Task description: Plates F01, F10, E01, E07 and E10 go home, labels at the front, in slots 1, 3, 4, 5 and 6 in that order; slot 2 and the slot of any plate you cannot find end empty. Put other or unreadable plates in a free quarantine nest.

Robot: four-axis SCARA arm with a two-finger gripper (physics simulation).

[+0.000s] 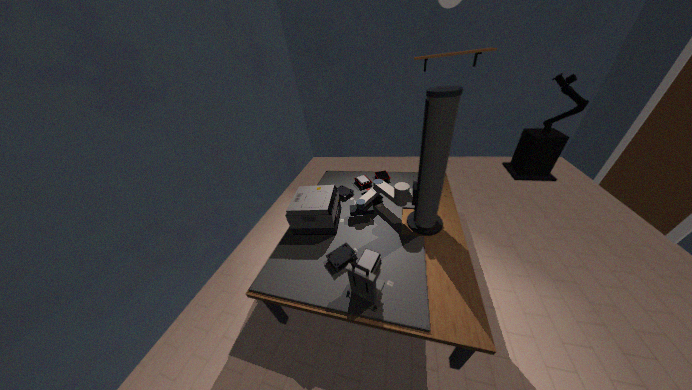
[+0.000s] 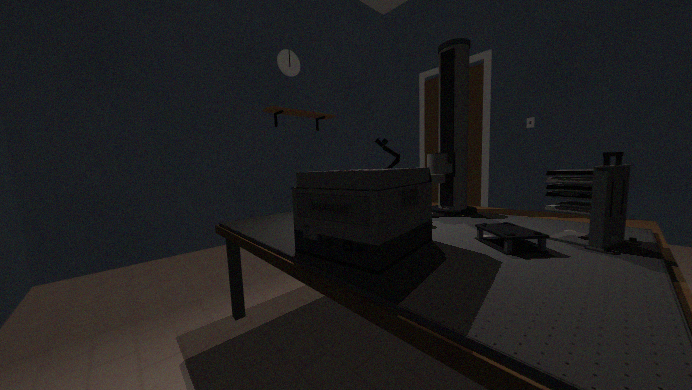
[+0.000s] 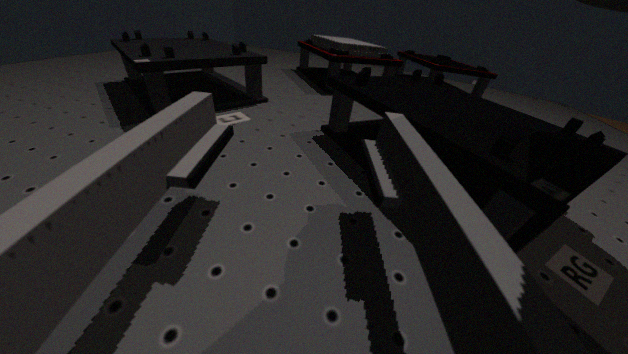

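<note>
My gripper is open and empty, low over the perforated board, its fingers wide apart. A bare black nest stands ahead left; another dark nest is behind and beside the right finger. A pale plate lies on a red-rimmed nest, its label unreadable; a second red-rimmed nest shows no plate. The slotted rack holds several stacked plates; labels and slot numbers cannot be read. Another black nest stands beside it.
A large boxy instrument stands at the table's edge. The arm's tall column rises opposite. An "RG" label lies right of the fingers. A black pedestal with a jointed arm stands beyond the table.
</note>
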